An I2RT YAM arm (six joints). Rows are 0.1 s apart.
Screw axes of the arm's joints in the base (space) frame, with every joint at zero. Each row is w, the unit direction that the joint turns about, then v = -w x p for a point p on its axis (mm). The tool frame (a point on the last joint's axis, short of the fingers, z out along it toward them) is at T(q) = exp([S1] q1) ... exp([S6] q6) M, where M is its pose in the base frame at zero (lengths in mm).
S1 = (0, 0, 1, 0, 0, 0)
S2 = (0, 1, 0, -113.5, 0, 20)
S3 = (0, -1, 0, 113.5, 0, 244)
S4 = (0, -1, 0, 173.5, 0, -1)
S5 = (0, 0, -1, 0, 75, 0)
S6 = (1, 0, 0, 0, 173.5, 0)
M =
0 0 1 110.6
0 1 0 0
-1 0 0 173.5
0 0 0 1
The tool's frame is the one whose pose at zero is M.
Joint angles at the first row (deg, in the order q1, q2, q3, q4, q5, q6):
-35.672, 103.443, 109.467, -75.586, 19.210, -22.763
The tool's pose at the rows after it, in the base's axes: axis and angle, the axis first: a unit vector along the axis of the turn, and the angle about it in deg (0 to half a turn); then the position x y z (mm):
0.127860 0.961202 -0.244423 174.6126 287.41 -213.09 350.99
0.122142 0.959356 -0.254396 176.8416 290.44 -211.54 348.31
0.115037 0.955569 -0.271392 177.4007 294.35 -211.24 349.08
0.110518 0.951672 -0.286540 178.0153 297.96 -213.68 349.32
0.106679 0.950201 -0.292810 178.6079 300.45 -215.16 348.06
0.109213 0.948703 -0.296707 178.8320 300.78 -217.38 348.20
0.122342 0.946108 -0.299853 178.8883 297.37 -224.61 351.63
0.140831 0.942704 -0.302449 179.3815 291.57 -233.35 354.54
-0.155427 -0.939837 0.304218 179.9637 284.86 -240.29 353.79
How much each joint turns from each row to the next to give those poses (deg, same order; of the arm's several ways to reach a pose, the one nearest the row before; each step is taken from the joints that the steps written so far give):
1.291, 0.875, 0.309, -1.295, 3.192, -0.173
0.679, 0.871, 0.555, -1.204, 2.211, -0.003
0.565, 0.528, 0.670, 0.406, 2.059, -0.673
0.146, 0.844, 0.970, 0.400, 1.821, -0.771
0.093, 0.636, 0.481, 0.112, 0.895, -0.484
-0.219, 0.357, 0.461, -0.001, 0.491, -0.008
-1.201, 0.514, 1.445, -0.534, 0.223, 0.253
-1.582, 0.494, 1.348, -0.871, 0.370, 0.615
-1.444, -0.197, -0.451, 0.087, 0.342, 0.331

